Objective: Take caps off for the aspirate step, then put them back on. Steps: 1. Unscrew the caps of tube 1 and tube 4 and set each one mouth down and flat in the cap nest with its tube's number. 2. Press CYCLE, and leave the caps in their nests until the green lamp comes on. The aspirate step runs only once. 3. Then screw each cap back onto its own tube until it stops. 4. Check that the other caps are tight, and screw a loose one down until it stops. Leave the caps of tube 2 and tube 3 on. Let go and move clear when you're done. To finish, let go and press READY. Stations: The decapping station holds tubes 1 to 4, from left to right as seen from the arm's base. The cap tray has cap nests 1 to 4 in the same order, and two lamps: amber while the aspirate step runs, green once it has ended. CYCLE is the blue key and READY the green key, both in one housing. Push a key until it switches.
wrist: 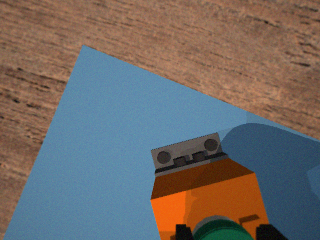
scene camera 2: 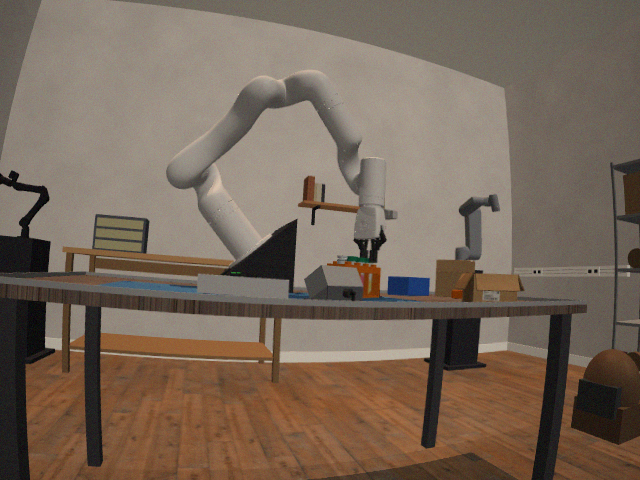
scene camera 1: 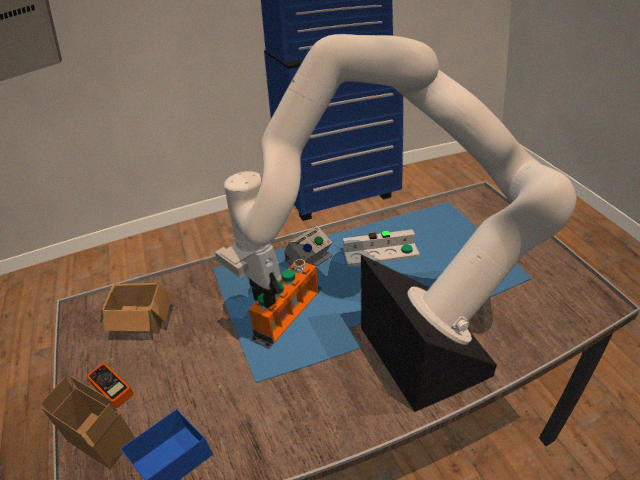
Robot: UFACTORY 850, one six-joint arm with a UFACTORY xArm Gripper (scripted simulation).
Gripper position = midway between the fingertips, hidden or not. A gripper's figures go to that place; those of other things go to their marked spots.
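Blue bin point(scene camera 2: 412, 286), 1.59 m from the lens. My gripper point(scene camera 2: 368, 262), 1.25 m from the lens.
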